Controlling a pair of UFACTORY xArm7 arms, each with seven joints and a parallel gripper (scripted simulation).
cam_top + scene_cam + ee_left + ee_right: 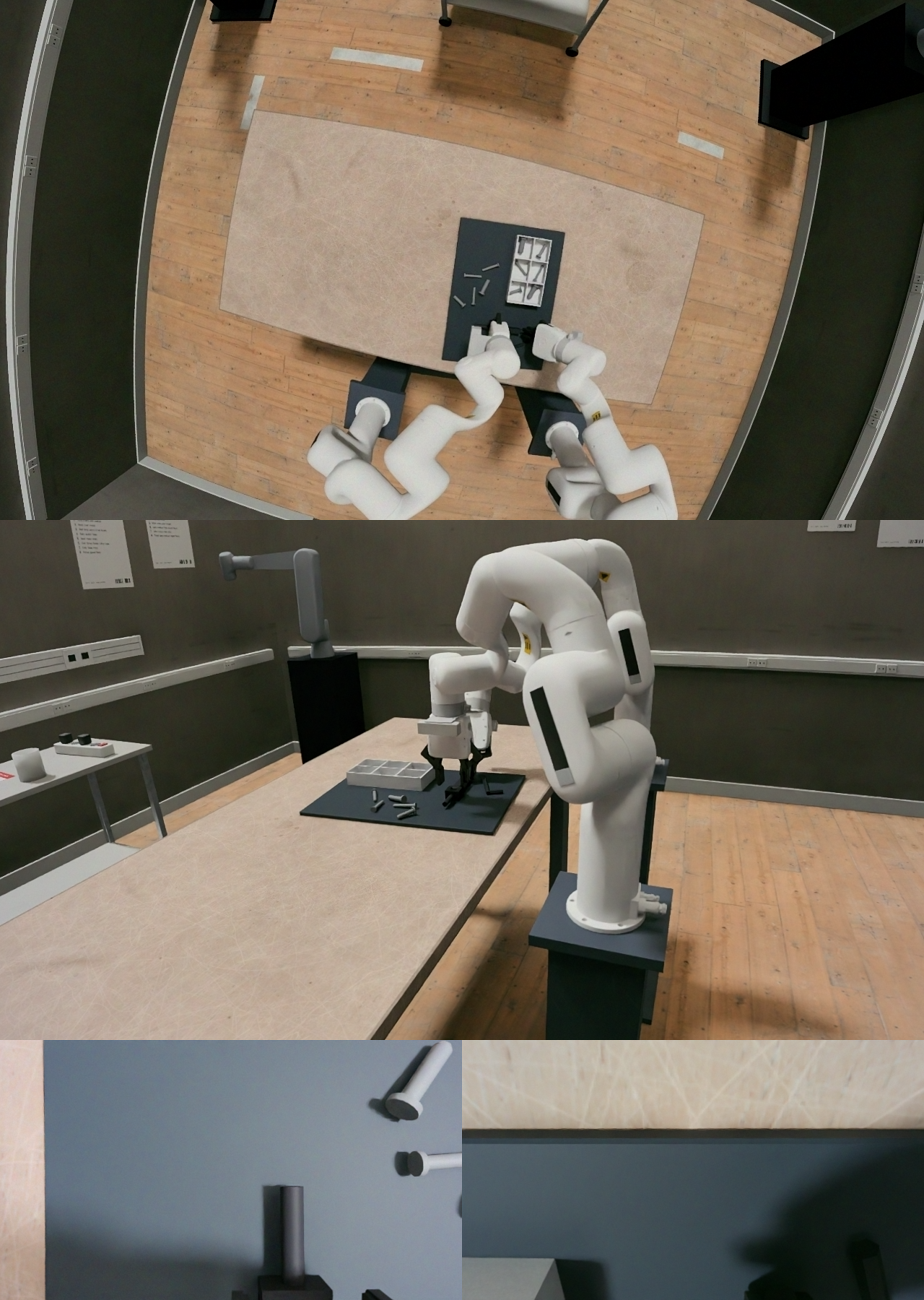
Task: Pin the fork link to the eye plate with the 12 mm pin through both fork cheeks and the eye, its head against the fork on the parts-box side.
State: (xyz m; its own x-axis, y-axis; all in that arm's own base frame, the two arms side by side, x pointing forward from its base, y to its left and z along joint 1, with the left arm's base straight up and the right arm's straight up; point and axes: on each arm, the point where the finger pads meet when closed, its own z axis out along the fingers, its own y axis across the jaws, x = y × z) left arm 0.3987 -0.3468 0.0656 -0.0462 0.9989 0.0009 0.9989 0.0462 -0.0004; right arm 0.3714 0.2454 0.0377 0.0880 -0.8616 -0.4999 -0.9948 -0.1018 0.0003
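Note:
My left gripper is now 13 cm short of the thicker pin, 5 cm above it and 4 cm to the right of it. From my left hand the other things lie so: black l-shaped piece 8 cm to the right, 7 cm behind, 5 cm below; black eye plate 6 cm to the right, 4 cm below; dark mat 10 cm ahead, 6 cm below, 2 cm to the right.
Right now my right hand is 60 mm to the right of the black eye plate and 20 mm above it. Also, from my right hand: black l-shaped piece (70 mm behind, 40 mm to the left, 20 mm below); then white parts box (200 mm ahead, 40 mm to the left, 20 mm below); then dark mat (100 mm to the left, 100 mm ahead, 30 mm below).

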